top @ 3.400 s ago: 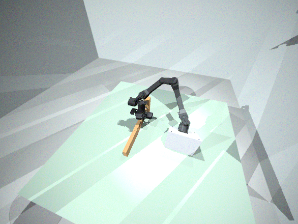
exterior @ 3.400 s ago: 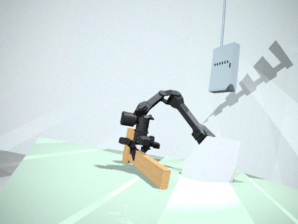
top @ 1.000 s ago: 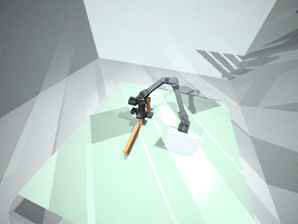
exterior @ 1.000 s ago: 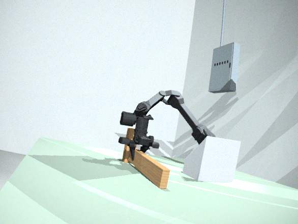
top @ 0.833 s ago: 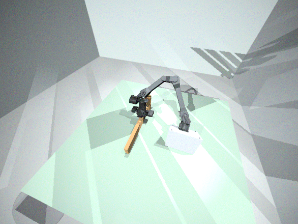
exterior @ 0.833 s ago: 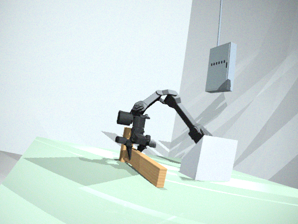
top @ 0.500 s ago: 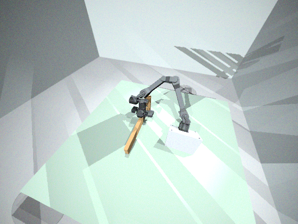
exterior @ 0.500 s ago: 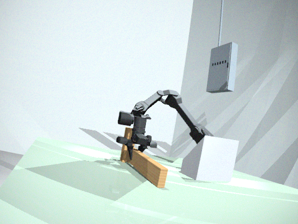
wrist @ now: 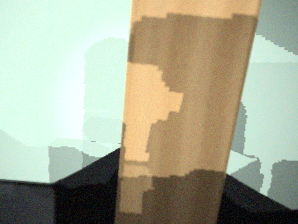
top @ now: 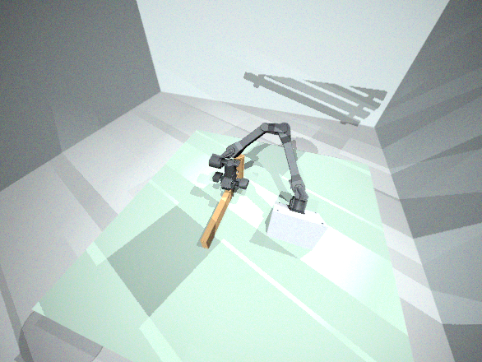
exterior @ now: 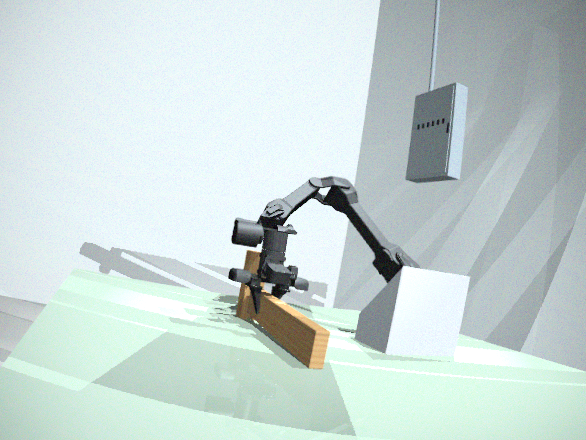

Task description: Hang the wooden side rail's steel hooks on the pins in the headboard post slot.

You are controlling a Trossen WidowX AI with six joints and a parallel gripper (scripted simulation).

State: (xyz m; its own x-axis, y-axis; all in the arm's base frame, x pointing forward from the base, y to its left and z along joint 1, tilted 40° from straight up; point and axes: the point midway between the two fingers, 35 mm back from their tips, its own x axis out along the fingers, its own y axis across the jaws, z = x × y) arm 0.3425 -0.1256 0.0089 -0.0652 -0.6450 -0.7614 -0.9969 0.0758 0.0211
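The headboard post lies 1 cm behind my gripper tip, 13 cm to the right of it and 4 cm above it.
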